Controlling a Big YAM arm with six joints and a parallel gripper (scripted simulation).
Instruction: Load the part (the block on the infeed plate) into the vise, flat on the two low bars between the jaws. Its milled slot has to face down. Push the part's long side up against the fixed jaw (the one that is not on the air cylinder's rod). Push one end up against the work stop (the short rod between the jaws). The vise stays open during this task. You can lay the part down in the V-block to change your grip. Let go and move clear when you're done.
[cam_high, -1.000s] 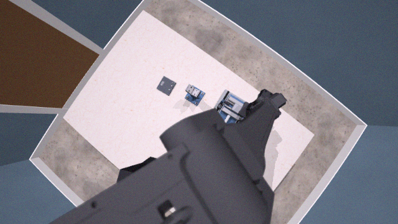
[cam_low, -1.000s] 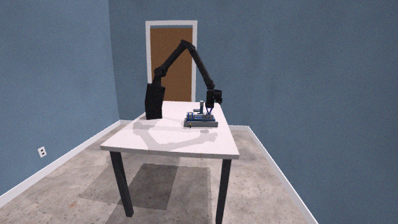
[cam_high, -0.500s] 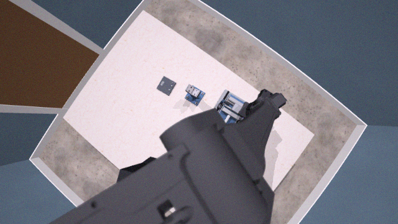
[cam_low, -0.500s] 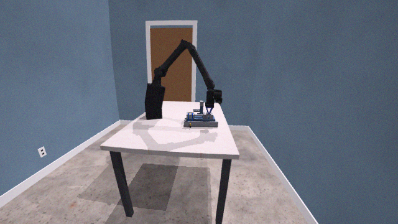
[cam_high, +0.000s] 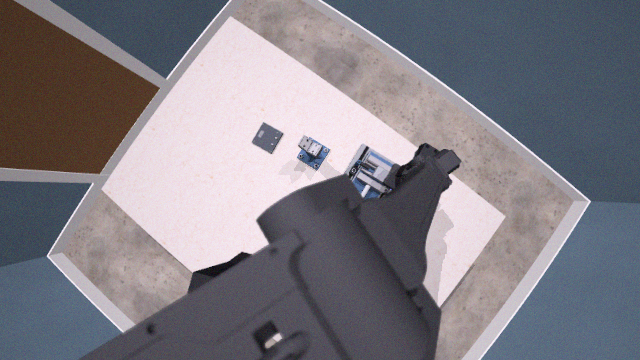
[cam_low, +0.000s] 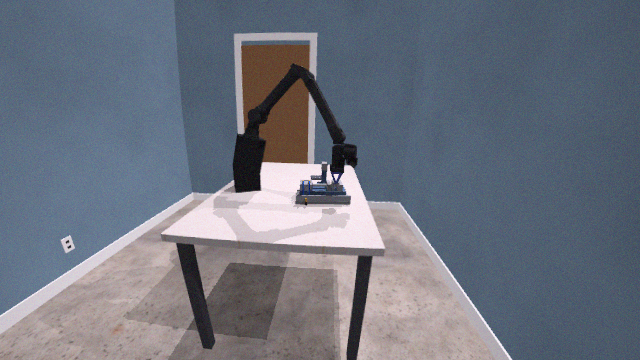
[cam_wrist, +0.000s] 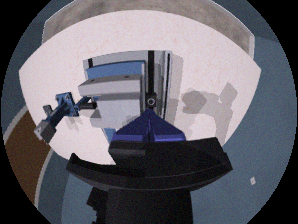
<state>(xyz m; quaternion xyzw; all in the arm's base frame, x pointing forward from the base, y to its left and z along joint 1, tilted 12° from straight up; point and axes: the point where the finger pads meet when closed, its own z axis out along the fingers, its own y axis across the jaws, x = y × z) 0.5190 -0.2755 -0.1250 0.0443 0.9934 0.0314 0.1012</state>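
Right now the part is 40 mm to the left of my hand, 30 mm below it and 10 mm ahead of it. From my hand the other things lie so: dark square plate: 470 mm to the left, 110 mm below, 40 mm behind.
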